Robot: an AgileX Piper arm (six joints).
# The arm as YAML. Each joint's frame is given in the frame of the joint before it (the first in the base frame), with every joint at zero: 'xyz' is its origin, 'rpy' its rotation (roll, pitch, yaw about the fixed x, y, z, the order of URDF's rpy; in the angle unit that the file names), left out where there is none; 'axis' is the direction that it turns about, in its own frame. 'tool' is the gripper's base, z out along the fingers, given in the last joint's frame.
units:
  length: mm
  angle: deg
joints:
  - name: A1
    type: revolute
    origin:
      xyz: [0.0, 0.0, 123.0]
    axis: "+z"
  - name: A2
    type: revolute
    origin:
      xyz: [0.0, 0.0, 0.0]
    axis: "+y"
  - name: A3
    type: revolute
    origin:
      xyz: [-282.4, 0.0, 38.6]
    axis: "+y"
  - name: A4
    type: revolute
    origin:
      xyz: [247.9, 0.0, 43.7]
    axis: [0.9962, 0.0, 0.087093]
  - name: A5
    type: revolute
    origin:
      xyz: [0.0, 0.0, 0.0]
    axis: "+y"
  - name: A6
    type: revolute
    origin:
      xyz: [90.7, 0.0, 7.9]
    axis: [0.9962, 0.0, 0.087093]
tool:
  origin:
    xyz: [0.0, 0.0, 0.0]
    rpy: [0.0, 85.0, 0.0]
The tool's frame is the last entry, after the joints.
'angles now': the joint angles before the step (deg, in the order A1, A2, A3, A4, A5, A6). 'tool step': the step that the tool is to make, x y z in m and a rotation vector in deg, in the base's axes. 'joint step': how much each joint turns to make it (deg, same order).
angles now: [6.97 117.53 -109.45 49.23 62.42 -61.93]
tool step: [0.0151 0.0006 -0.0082 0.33 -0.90 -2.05]
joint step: [0.00 3.02 -2.99 0.00 -2.17 0.69]
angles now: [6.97 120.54 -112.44 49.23 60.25 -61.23]
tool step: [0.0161 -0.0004 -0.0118 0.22 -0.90 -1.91]
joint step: [-0.13 3.43 -3.05 0.11 -2.19 0.20]
